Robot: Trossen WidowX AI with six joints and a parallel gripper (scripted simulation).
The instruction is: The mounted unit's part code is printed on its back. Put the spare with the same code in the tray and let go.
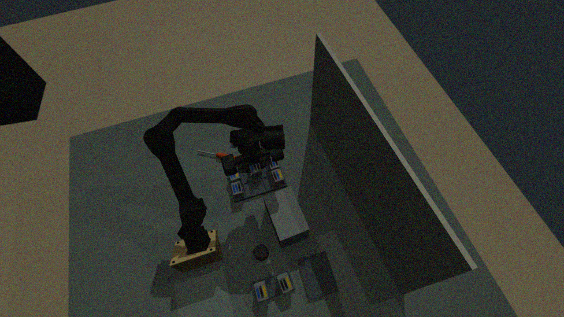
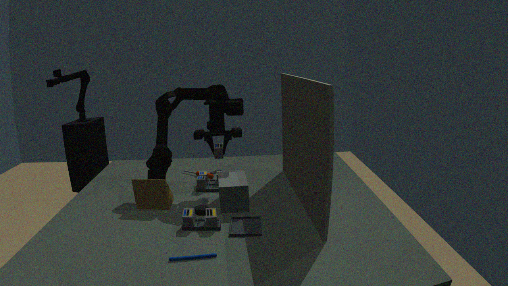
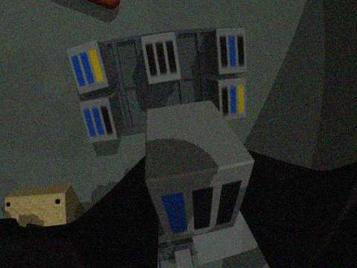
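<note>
Right now my gripper tip is 140 mm short of the dark flat tray, 340 mm to the left of it and 140 mm above it. Also, from my gripper tip: tall panel 320 mm ahead, 100 mm to the right, 80 mm above; grey block 70 mm ahead, 140 mm to the right, 90 mm below; rack 10 mm behind, 340 mm to the right, 140 mm below.
</note>
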